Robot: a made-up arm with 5 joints. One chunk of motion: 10 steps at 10 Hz.
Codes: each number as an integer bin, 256 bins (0 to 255) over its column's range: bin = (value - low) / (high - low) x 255, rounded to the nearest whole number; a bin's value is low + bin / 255 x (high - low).
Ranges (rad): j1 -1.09..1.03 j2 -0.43..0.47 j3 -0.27..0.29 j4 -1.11..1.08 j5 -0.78..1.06
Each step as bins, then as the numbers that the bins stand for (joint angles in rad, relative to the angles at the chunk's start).
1 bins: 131 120 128 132 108
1 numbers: -0.0009 -0.0065 0.0111 0.0236 -0.0007
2 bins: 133 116 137 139 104
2 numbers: 0.0157 -0.0206 0.0309 0.0838 -0.0296
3 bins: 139 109 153 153 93
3 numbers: 0.0656 -0.0453 0.0660 0.2040 -0.1089
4 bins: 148 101 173 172 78
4 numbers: 0.1404 -0.0735 0.1099 0.3672 -0.2172
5 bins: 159 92 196 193 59
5 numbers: 0.2319 -0.1053 0.1604 0.5475 -0.3543
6 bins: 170 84 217 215 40
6 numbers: 0.3233 -0.1335 0.2065 0.7365 -0.4914
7 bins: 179 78 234 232 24
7 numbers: 0.3982 -0.1547 0.2439 0.8825 -0.6068
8 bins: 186 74 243 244 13
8 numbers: 0.4564 -0.1688 0.2636 0.9855 -0.6862
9 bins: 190 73 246 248 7
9 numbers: 0.4896 -0.1724 0.2702 1.0199 -0.7295
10 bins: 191 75 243 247 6
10 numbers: 0.4979 -0.1653 0.2636 1.0113 -0.7367
